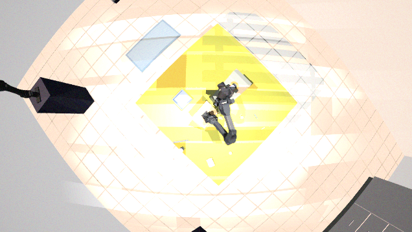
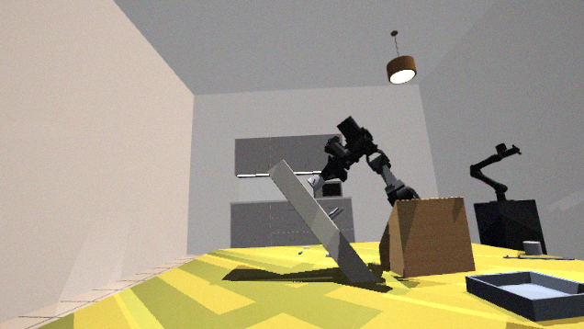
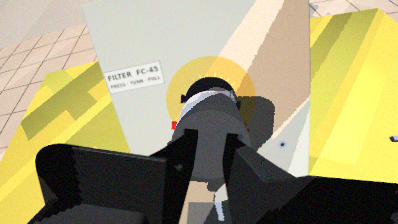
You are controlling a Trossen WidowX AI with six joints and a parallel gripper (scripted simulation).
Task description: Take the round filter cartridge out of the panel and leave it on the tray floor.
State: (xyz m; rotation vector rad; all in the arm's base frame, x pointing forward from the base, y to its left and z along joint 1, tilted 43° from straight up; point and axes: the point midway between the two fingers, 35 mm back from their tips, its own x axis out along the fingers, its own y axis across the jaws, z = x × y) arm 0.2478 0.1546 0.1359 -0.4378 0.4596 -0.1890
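Now: the grey service panel 2 cm ahead of my gripper tip and 11 cm below it. Also, from my gripper tip: tray: 38 cm behind, 26 cm to the left, 28 cm below; round filter cartridge: 1 cm ahead, 1 cm below.
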